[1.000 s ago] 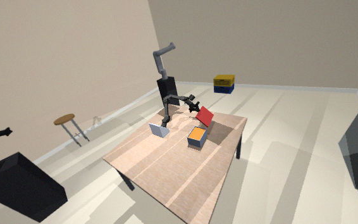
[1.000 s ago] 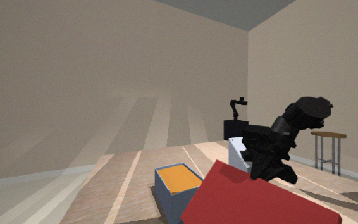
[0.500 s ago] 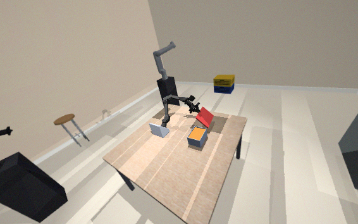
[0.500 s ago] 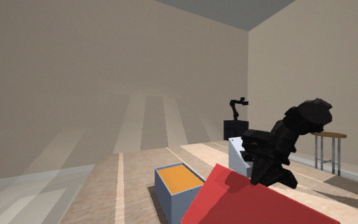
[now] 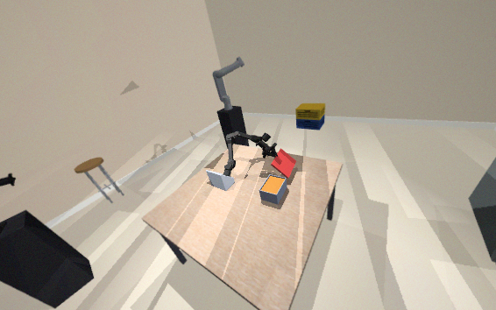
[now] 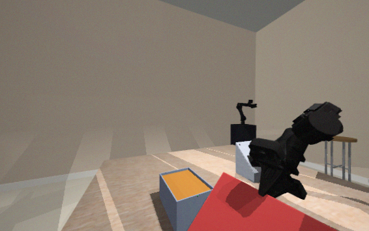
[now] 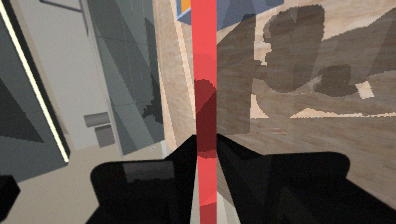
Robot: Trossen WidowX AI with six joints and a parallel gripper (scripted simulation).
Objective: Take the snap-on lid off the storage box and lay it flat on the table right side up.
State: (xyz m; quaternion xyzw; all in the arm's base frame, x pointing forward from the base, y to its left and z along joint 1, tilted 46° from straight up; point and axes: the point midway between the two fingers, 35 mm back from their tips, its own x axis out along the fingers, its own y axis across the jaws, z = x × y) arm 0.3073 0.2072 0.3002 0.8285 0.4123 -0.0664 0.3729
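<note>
Right now the lid is 6 cm ahead of my gripper tip, 5 cm below it and 2 cm to the left of it. Also, from my gripper tip: storage box: 25 cm to the right, 12 cm below, 12 cm ahead.
</note>
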